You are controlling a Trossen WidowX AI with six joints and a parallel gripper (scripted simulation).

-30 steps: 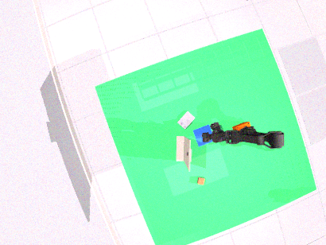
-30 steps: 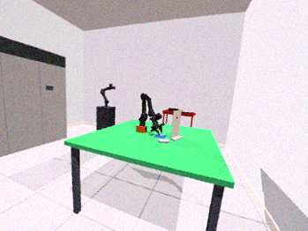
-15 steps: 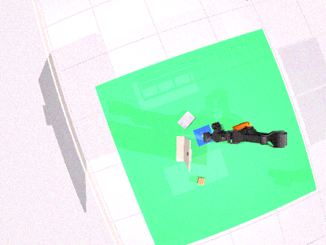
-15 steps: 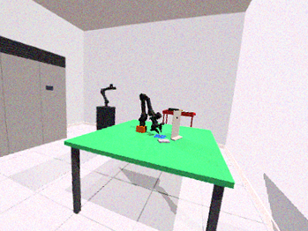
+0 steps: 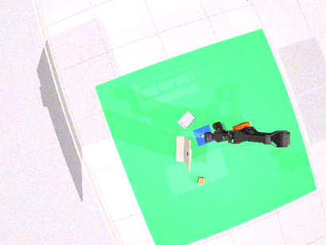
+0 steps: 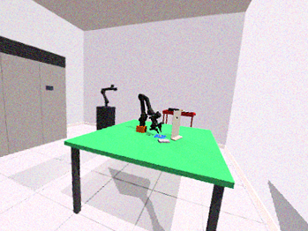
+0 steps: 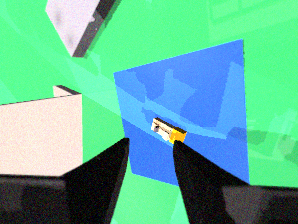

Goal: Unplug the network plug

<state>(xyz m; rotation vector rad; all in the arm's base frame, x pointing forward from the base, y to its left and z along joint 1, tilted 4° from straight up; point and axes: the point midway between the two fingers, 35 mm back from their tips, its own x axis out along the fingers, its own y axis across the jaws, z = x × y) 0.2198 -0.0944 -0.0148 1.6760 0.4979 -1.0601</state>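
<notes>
The yellow network plug lies 3 cm below my gripper tip and 1 cm ahead of it. From my gripper tip the other things lie so: flat white tile: 15 cm to the right, 6 cm ahead, 3 cm below; blue marked square: 4 cm below; upright panel: 18 cm ahead, 10 cm above.
</notes>
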